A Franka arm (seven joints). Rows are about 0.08 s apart.
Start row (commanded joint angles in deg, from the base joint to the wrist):
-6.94, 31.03, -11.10, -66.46, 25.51, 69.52, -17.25
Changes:
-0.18, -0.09, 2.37, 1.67, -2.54, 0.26, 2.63
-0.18, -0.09, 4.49, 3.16, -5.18, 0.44, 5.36
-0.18, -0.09, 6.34, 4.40, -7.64, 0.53, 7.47
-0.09, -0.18, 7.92, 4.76, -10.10, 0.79, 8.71
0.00, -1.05, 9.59, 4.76, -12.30, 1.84, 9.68
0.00, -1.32, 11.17, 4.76, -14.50, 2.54, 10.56
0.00, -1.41, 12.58, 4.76, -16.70, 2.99, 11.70
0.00, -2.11, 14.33, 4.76, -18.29, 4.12, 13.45
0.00, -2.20, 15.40, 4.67, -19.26, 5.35, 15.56
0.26, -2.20, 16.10, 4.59, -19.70, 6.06, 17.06
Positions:
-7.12, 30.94, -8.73, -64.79, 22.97, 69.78, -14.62
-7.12, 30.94, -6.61, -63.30, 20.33, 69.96, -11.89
-7.12, 30.94, -4.76, -62.06, 17.87, 70.05, -9.78
-7.03, 30.85, -3.18, -61.70, 15.41, 70.31, -8.54
-6.94, 29.98, -1.51, -61.70, 13.21, 71.36, -7.57
-6.94, 29.71, 0.07, -61.70, 11.01, 72.06, -6.69
-6.94, 29.62, 1.48, -61.70, 8.81, 72.51, -5.55
-6.94, 28.92, 3.23, -61.70, 7.22, 73.64, -3.80
-6.94, 28.83, 4.30, -61.79, 6.25, 74.87, -1.69
-6.68, 28.83, 5.00, -61.87, 5.81, 75.58, -0.19

